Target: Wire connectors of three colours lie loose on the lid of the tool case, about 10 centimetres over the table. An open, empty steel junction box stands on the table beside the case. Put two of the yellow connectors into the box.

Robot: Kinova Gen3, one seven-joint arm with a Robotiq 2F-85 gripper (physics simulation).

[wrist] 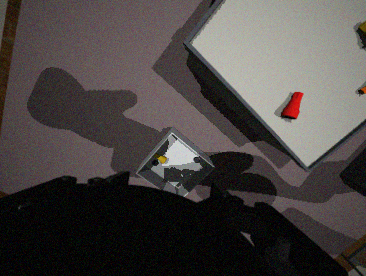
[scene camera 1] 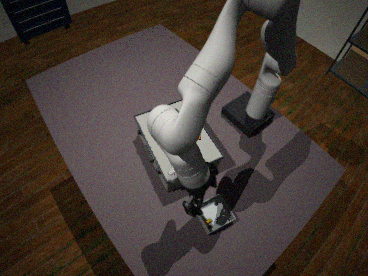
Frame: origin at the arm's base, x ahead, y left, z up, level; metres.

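Seen in the pictures: gripper, fingertip midpoint: (wrist: 169, 186) (scene camera 1: 207, 199); arm's base at its link origin: (scene camera 1: 255, 111).
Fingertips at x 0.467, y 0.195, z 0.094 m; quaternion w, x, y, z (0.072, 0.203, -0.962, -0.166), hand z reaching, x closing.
Offsets run from my fingertips to a thing's top centre. "pt": to the spot under its first point.
A yellow connector @[dx +0.006, dy +0.041, dz -0.120 m] (scene camera 1: 208, 220) (wrist: 162, 159) lies inside the steel junction box @[dx -0.025, dy +0.034, dz -0.099 m] (scene camera 1: 223, 226) (wrist: 194, 143), near one wall. My gripper (scene camera 1: 202, 206) (wrist: 169, 186) is open and empty, with its fingers spread above the box. The box stands on the table beside the tool case @[dx -0.069, dy -0.255, dz -0.030 m] (scene camera 1: 210, 147) (wrist: 260, 50). On the lid, in the wrist view, another yellow connector @[pt dx -0.082, dy -0.229, dz -0.031 m] (wrist: 362, 31) shows partly at the right edge, a red connector @[dx -0.072, dy -0.138, dz -0.018 m] (wrist: 293, 106) lies near the lid's lower corner, and part of an orange connector @[pt dx -0.131, dy -0.193, dz -0.030 m] (wrist: 362, 91) shows. The arm hides much of the lid in the scene view.
The arm's dark base block (scene camera 1: 235, 116) stands on the table behind the case. The case's raised edge is close to the box. A dark blue drawer cabinet (scene camera 1: 39, 20) stands beyond the table at the back left. Shadows of the arm fall across the table and into the box.
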